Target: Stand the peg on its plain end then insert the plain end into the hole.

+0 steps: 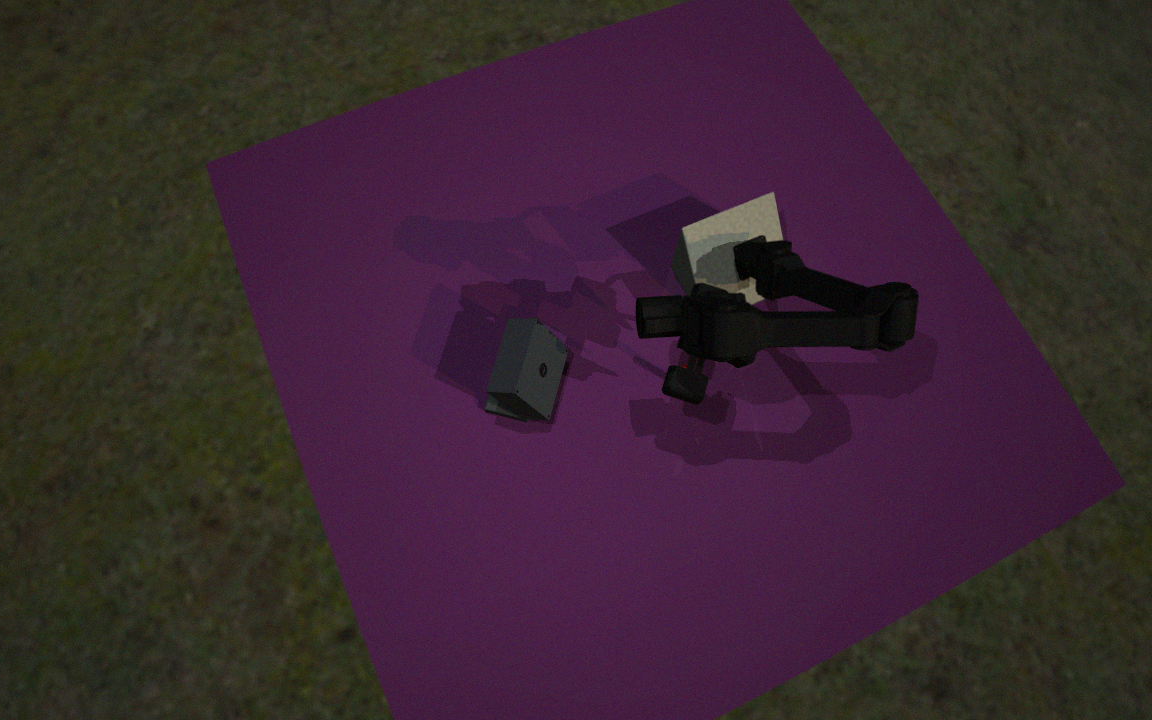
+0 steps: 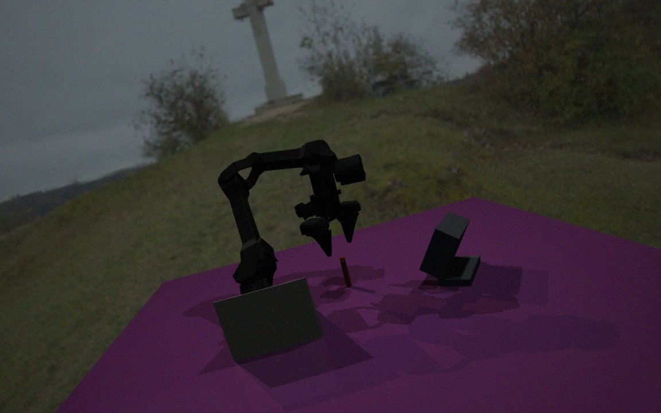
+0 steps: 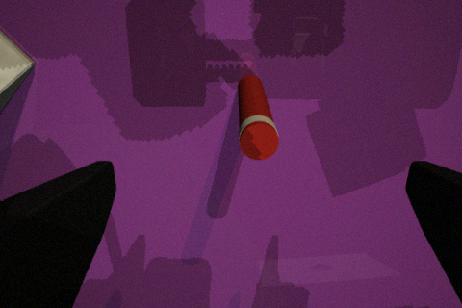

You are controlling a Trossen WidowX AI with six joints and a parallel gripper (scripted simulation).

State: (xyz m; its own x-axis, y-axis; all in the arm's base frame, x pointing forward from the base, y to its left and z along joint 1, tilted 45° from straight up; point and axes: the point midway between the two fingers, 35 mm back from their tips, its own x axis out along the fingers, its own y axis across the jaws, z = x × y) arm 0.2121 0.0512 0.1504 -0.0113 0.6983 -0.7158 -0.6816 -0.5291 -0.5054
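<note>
Right now my gripper tip is 5 cm above the red peg. Round my gripper tip: grey sloped panel (24 cm ahead, 10 cm to the right, 3 cm below); dark foot (25 cm ahead, 12 cm to the right, 10 cm below).
</note>
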